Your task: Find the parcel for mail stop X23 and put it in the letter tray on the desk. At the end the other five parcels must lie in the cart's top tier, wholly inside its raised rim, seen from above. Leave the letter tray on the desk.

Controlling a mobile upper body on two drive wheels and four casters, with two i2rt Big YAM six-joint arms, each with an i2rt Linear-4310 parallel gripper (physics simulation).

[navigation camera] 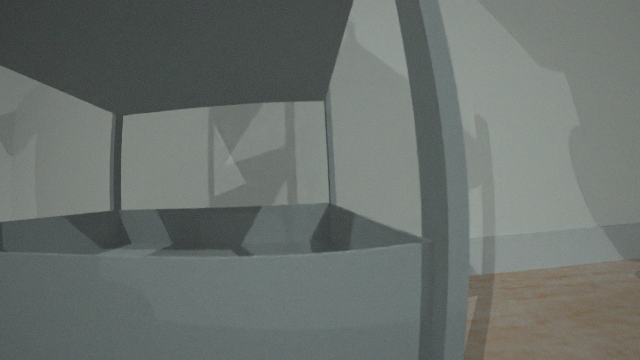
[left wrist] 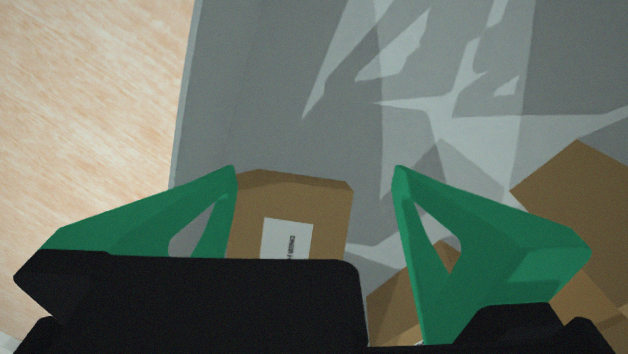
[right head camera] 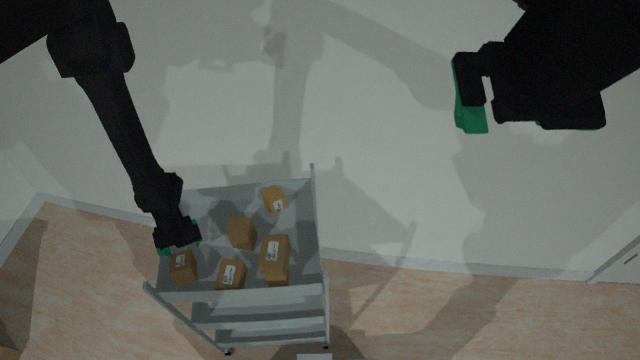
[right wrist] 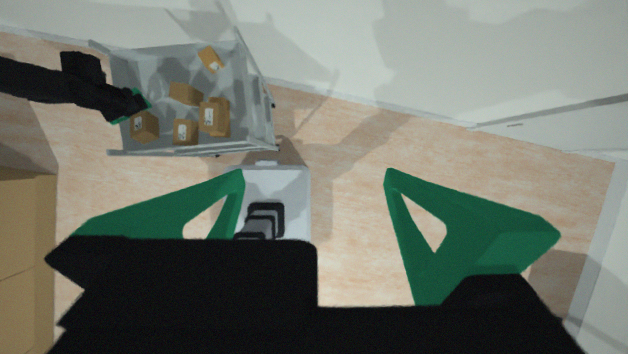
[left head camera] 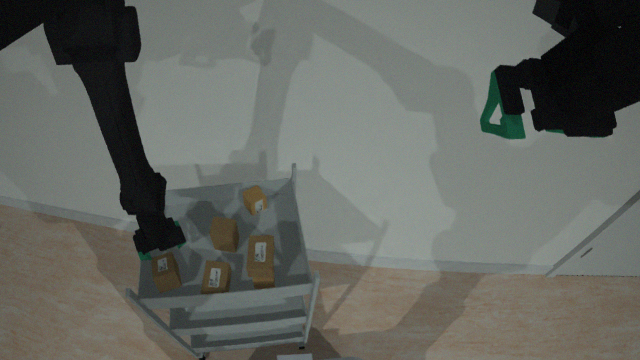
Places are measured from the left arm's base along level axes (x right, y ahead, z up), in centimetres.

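Pixels of known places: left gripper, fingertip midpoint: [left wrist: 314, 176] [right head camera: 183, 249] [right wrist: 140, 110] [left head camera: 164, 252]; right gripper, fingertip midpoint: [right head camera: 498, 119] [right wrist: 314, 176] [left head camera: 515, 125].
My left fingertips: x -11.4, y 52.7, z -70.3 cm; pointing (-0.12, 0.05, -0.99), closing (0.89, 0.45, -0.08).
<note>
For each thing: its top centre in the pictures, then the offset to it from my left fingertips. "spot": a spot on its surface instead.
- brown labelled parcel at its top centre: [left wrist: 274, 314] [left head camera: 161, 264] [right head camera: 178, 260] [right wrist: 134, 125] dx +1.1, dy -5.6, dz +4.0 cm
- cart's top tier at a spot on its surface: [left head camera: 225, 297] [right head camera: 237, 294] spot: dx +17.0, dy -12.4, dz -0.2 cm
- central at its top centre: [left head camera: 222, 225] [right head camera: 238, 224] [right wrist: 178, 90] dx +16.4, dy +5.2, dz +4.6 cm
- cart's upright post at a spot on its surface: [navigation camera: 435, 175] spot: dx +38.2, dy -10.7, dz -47.9 cm
- tan boxy piece at a spot on its surface: [right wrist: 25, 250] spot: dx -120.9, dy -74.2, dz -51.0 cm
A brown labelled parcel [left head camera: 166, 275] [right head camera: 183, 270] [left wrist: 295, 200] [right wrist: 145, 129] lies at the near left of the cart's top tier [left head camera: 225, 297] [right head camera: 240, 293]. Its stop code is hidden now. My left gripper [left head camera: 162, 247] [right head camera: 181, 246] [left wrist: 314, 176] [right wrist: 140, 110] is open, low over the tier beside this parcel; the left wrist view shows the parcel between and beyond the fingers. Other parcels lie inside the rim: one near middle [left head camera: 216, 277], one central [left head camera: 225, 235], one far right [left head camera: 255, 200], and two close together [left head camera: 260, 250] [left head camera: 264, 280]. My right gripper [left head camera: 545, 133] [right head camera: 525, 128] [right wrist: 314, 176] is open and empty, away from the cart. Letter tray and desk do not show.
A pale wall [left head camera: 360, 175] stands behind the cart. The cart's upright post [navigation camera: 435, 175] and lower tier wall [navigation camera: 200, 300] are close in the navigation view. A tan boxy piece [right wrist: 25, 250] stands at left in the right wrist view, and a pale grey base [right wrist: 295, 195] lies below the cart.
</note>
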